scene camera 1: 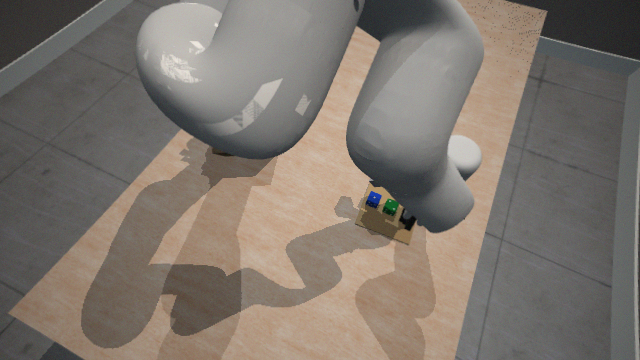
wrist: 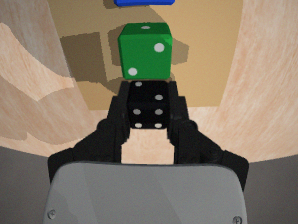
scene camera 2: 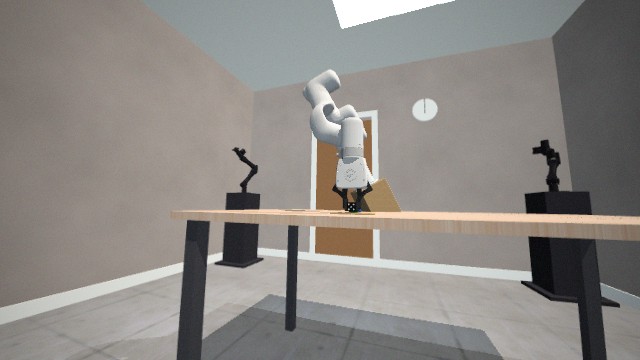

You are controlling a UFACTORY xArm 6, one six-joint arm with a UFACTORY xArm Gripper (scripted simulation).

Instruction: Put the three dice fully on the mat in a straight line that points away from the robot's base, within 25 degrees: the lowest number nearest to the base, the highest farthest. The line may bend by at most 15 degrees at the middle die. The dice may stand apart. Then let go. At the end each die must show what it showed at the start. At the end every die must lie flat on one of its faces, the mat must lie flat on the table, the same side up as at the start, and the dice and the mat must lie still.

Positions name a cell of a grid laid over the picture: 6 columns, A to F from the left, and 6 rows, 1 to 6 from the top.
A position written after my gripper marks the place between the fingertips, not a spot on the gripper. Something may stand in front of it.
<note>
I see my gripper (scene camera 2: D4), a green die (wrist: C2), a black die (wrist: C3) and a tan mat (scene camera 1: D4).
The tan mat also shows in the wrist view (wrist: E2). My gripper is seen too in the wrist view (wrist: D3).
</note>
